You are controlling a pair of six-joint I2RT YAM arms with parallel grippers.
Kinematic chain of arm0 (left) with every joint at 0, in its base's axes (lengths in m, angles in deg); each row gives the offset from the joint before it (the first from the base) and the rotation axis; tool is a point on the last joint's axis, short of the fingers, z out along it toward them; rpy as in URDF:
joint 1: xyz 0 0 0.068 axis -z
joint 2: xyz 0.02 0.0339 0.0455 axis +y
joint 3: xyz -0.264 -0.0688 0 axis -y
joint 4: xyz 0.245 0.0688 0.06 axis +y
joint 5: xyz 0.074 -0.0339 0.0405 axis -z
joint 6: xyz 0.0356 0 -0.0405 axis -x
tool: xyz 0 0 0 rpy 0 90 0
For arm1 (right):
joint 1: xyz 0 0 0.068 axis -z
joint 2: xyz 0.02 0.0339 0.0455 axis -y
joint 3: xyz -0.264 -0.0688 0 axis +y
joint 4: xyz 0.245 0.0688 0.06 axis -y
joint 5: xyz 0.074 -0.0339 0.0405 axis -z
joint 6: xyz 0.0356 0 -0.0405 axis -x
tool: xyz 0 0 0 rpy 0 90 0
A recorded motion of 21 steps. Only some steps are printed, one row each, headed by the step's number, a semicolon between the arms.
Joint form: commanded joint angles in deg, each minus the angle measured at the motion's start. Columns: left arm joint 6, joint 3, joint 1, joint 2, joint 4, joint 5; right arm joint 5, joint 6, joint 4, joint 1, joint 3, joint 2.
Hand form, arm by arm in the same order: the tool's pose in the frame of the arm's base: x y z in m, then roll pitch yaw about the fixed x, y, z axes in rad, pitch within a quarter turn. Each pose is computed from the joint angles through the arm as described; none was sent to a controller.
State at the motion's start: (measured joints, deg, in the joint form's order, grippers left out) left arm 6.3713 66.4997 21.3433 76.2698 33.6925 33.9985; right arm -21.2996 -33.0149 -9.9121 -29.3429 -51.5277 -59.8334
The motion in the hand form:
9: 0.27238 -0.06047 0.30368 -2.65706 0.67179 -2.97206; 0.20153 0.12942 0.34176 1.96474 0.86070 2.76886
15: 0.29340 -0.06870 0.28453 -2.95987 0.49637 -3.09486; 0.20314 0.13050 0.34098 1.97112 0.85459 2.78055
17: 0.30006 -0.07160 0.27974 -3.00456 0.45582 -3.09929; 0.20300 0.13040 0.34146 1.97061 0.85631 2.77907
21: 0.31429 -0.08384 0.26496 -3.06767 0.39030 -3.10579; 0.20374 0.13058 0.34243 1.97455 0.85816 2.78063
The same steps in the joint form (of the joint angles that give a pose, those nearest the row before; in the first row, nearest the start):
9: 10.01 -2.49 -10.61 -1.42 1.05 -19.87; 0.56 0.19 1.35 -0.35 -0.85 0.50
15: 7.26 4.87 -8.49 8.14 13.24 -31.20; 0.12 0.19 1.24 -0.32 -1.08 -0.02
17: 7.74 6.76 -8.01 10.73 15.39 -33.25; 0.20 0.23 1.19 -0.33 -1.14 0.02
21: 9.56 9.62 -6.14 16.15 17.39 -36.41; 0.29 0.40 0.93 -0.29 -1.51 -0.19

